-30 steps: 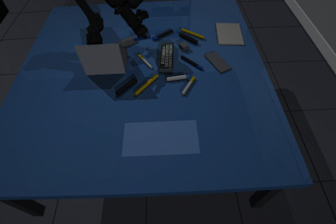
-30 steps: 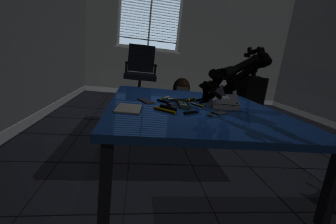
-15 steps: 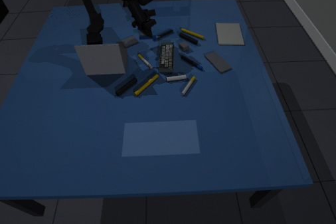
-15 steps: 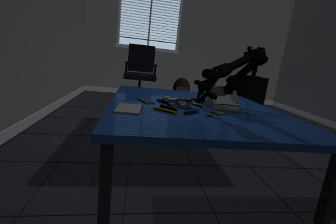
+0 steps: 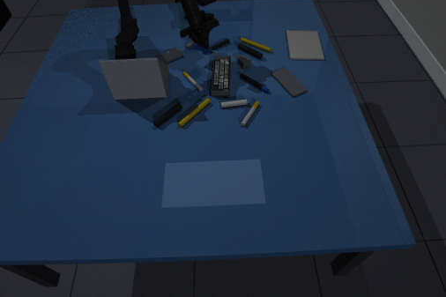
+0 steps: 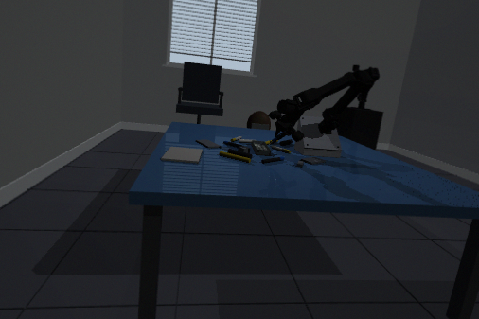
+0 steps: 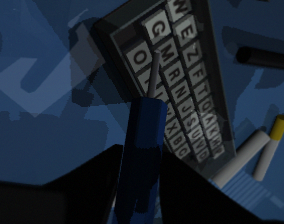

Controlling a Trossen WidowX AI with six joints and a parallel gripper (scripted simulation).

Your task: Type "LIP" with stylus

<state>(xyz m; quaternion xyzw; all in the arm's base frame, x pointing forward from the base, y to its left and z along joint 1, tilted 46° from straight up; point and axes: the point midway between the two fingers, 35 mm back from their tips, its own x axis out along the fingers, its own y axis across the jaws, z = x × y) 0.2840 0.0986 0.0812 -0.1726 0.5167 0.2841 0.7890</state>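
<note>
My gripper tip is 1 cm to the right of the stylus, 1 cm short of it and 1 cm above it.
</note>
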